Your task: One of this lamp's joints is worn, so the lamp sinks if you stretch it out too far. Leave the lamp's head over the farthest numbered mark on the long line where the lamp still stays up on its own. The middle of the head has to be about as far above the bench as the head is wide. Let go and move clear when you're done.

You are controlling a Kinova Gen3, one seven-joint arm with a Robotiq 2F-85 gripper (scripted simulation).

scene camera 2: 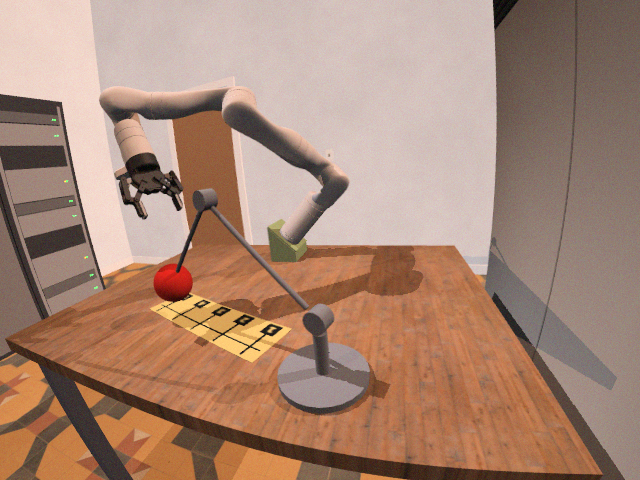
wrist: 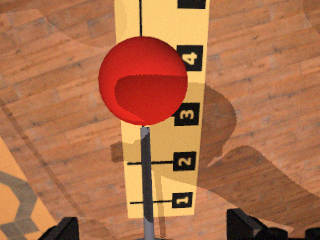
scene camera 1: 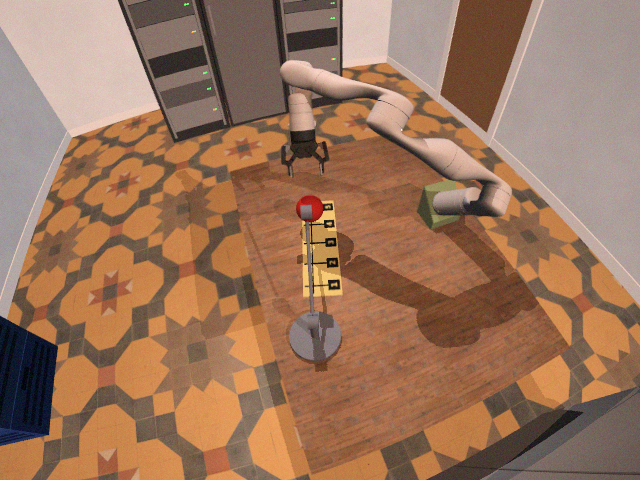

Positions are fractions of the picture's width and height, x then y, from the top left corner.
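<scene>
Round grey base (scene camera 2: 0.51, 0.81), (scene camera 1: 0.50, 0.72). Yellow numbered strip (scene camera 2: 0.39, 0.70), (wrist: 0.55, 0.60), (scene camera 1: 0.51, 0.58). Red ball head (scene camera 2: 0.27, 0.59). My gripper (scene camera 2: 0.26, 0.44), (scene camera 1: 0.48, 0.37).
</scene>
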